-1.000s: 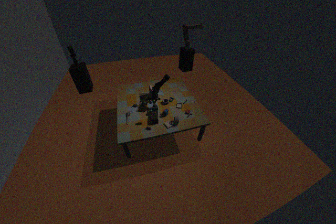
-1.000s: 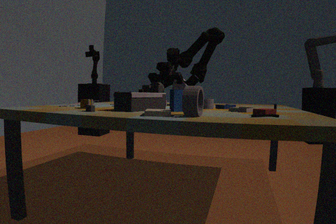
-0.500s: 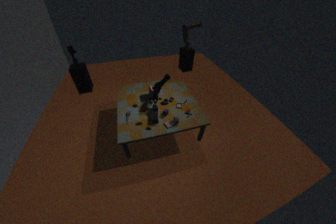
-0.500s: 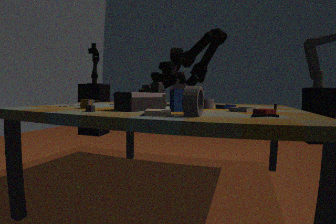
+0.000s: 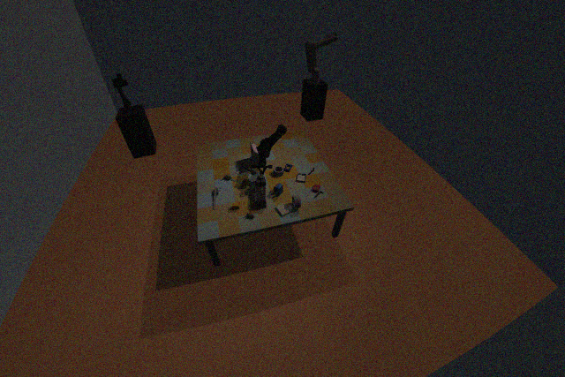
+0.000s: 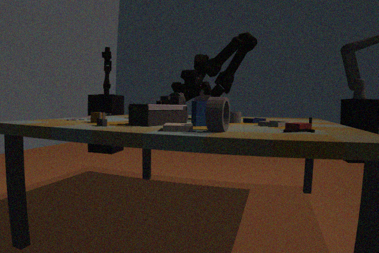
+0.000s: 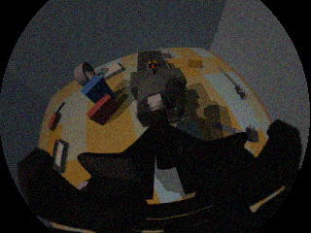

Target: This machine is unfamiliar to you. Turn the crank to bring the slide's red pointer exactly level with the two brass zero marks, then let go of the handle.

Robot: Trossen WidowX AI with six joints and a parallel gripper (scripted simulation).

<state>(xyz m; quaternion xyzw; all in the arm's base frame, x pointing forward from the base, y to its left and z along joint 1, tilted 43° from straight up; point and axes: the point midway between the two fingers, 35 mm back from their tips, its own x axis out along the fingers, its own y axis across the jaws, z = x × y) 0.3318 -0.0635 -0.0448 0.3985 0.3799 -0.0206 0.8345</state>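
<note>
Now: the red pointer 130 mm ahead of my gripper tip, 50 mm to the right of it and 10 mm below it. From my gripper tip the other things lie so: blue block (170 mm ahead, 100 mm to the left, 50 mm below); yellow block (300 mm to the right, 200 mm ahead, 70 mm below); dark crank handle (30 mm above, 20 mm behind, 10 mm to the left).
</note>
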